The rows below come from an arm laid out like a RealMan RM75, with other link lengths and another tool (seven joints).
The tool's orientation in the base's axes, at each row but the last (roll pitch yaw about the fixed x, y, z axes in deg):
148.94 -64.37 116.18
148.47 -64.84 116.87
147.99 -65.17 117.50
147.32 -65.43 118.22
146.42 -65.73 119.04
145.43 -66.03 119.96
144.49 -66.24 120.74
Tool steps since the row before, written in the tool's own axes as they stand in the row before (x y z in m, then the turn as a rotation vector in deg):
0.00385 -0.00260 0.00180 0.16 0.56 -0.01
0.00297 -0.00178 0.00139 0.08 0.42 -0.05
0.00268 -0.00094 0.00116 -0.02 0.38 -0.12
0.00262 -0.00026 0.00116 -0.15 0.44 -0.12
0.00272 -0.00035 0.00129 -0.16 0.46 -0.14
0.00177 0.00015 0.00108 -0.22 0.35 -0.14
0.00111 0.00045 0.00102 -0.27 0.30 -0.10
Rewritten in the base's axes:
-0.00305 0.00325 0.00222 0.51 0.03 0.27
-0.00214 0.00248 0.00179 0.39 -0.03 0.18
-0.00130 0.00211 0.00181 0.36 -0.13 0.11
-0.00064 0.00205 0.00192 0.44 -0.18 0.00
-0.00074 0.00219 0.00196 0.46 -0.20 0.01
-0.00009 0.00163 0.00129 0.37 -0.22 -0.07
0.00033 0.00132 0.00079 0.34 -0.20 -0.14

